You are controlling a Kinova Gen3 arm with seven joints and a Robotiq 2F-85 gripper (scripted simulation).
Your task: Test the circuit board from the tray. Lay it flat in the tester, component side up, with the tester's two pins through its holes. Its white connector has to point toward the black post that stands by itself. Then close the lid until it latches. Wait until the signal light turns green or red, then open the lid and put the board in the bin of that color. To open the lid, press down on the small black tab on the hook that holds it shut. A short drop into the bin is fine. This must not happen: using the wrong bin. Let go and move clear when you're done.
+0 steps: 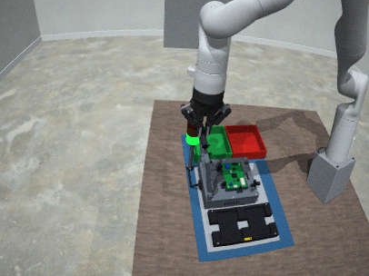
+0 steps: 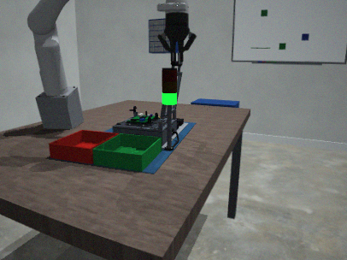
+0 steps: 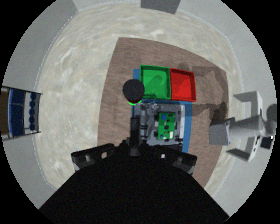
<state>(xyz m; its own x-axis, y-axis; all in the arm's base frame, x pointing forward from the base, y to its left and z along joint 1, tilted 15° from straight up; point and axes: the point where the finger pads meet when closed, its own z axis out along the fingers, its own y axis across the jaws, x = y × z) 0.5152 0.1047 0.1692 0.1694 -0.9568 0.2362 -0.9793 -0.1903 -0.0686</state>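
Now: hand 13 cm past the green circuit board, 2 cm to the left of it and 21 cm above it. Round my hand: clear lid (2 cm behind, 10 cm below); then red bin (20 cm behind, 24 cm to the right, 27 cm below); then green bin (5 cm behind, 21 cm to the right, 27 cm below).
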